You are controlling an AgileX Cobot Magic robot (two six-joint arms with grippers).
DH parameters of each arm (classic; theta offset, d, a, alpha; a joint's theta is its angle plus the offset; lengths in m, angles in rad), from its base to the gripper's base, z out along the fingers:
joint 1: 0 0.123 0 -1.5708
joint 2: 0.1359 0 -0.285 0
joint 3: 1.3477 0 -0.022 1.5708
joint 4: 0 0.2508 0 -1.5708
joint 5: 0 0 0.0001 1.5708
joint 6: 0 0.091 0 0
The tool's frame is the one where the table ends.
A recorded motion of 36 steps. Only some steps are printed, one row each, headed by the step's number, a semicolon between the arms.
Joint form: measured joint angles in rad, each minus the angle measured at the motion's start. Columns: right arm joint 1, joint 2, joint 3, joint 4, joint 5, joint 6; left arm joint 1, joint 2, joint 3, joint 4, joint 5, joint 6.
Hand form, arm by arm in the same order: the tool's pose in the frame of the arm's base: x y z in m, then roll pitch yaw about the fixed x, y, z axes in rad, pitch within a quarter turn. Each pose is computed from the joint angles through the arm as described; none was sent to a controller.
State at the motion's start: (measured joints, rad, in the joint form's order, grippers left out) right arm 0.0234 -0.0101 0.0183 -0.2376 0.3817 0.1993; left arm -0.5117 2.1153 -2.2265 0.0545 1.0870 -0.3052
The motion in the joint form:
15: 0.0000 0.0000 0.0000 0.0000 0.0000 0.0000; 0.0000 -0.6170 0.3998 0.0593 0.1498 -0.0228
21: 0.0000 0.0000 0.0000 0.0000 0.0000 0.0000; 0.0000 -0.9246 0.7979 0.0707 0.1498 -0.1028
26: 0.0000 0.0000 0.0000 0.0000 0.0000 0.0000; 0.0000 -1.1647 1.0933 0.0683 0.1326 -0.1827
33: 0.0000 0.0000 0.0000 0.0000 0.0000 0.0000; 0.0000 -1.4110 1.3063 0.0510 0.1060 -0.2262
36: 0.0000 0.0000 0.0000 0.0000 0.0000 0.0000; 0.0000 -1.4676 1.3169 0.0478 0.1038 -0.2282
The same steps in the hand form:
15: 0.0525 -0.0068 0.1742 -2.9825 1.2752 -3.0437; 0.2666 -0.1385 0.4626 -2.9772 0.7432 3.0271
21: 0.0525 -0.0068 0.1742 -2.9825 1.2752 -3.0437; 0.1946 -0.0970 0.4291 -2.9729 0.6521 3.0944
26: 0.0525 -0.0068 0.1742 -2.9825 1.2752 -3.0437; 0.1410 -0.0672 0.3898 -2.9370 0.6030 -3.1068
33: 0.0525 -0.0068 0.1742 -2.9825 1.2752 -3.0437; 0.0913 -0.0410 0.3608 -2.8505 0.6334 -3.0300
36: 0.0525 -0.0068 0.1742 -2.9825 1.2752 -3.0437; 0.0798 -0.0349 0.3631 -2.8100 0.6699 -3.0053

